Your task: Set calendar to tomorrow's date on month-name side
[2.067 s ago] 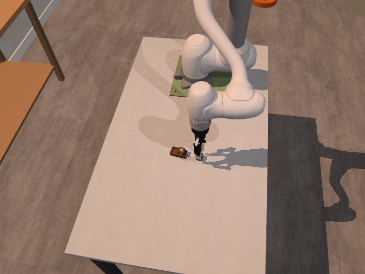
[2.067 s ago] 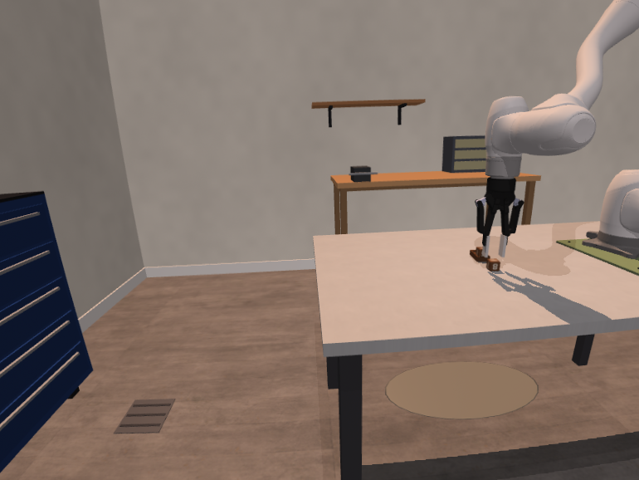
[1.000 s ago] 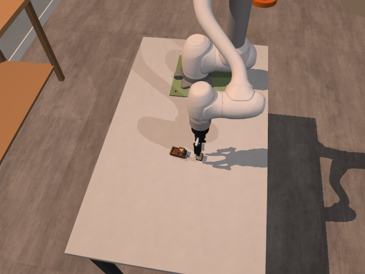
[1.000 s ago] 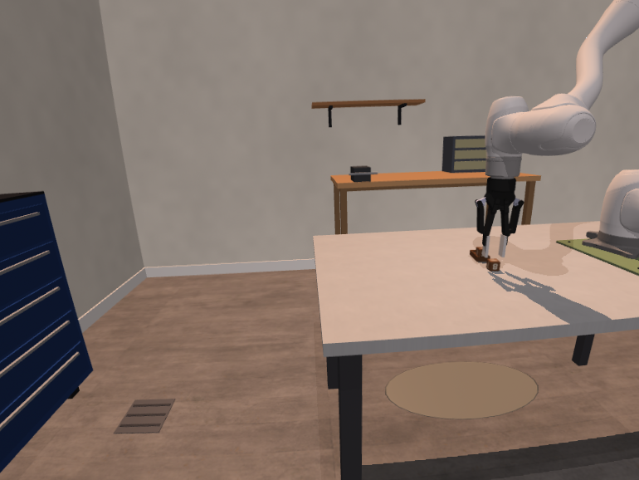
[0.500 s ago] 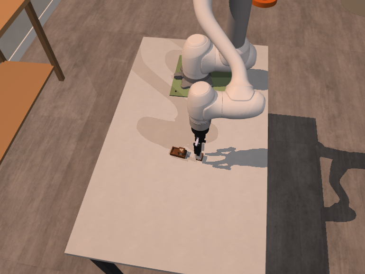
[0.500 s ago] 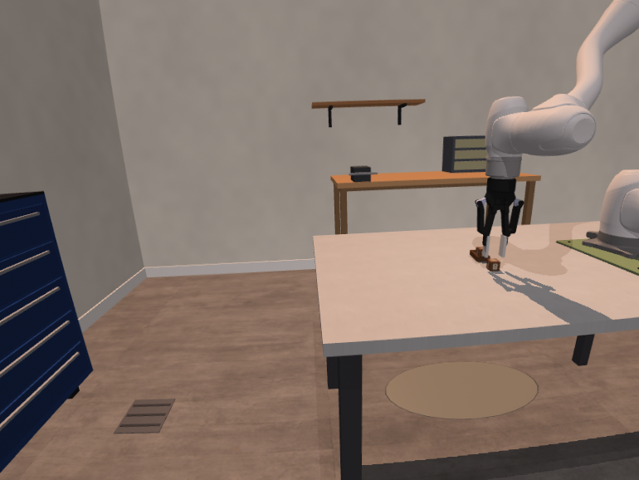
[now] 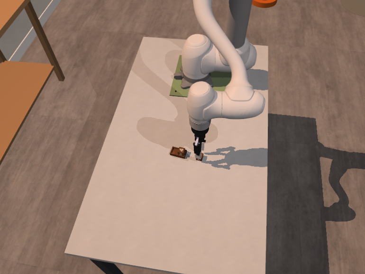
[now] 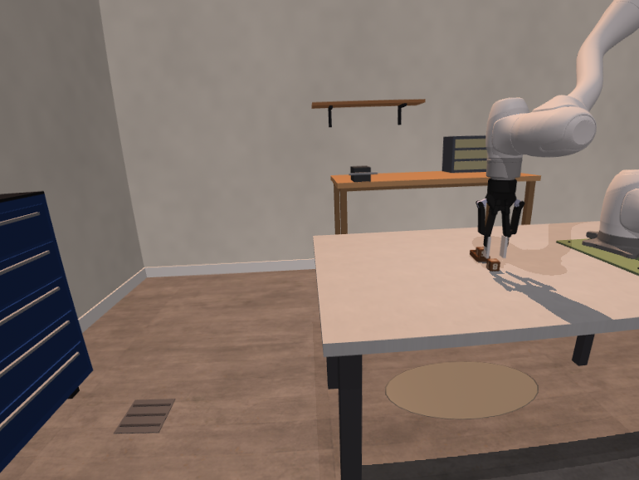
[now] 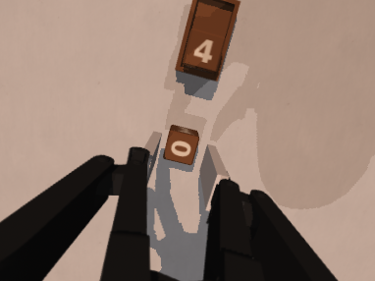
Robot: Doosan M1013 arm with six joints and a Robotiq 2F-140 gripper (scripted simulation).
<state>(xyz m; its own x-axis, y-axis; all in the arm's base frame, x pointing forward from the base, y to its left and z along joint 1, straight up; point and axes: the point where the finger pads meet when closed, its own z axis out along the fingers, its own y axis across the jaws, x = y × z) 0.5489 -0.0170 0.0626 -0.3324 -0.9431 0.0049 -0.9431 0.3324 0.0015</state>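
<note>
Now: the brown digit cube 60 mm below my hand. From my hand the other things lie so: tray (100 mm to the right, 60 mm below, 30 mm behind).
</note>
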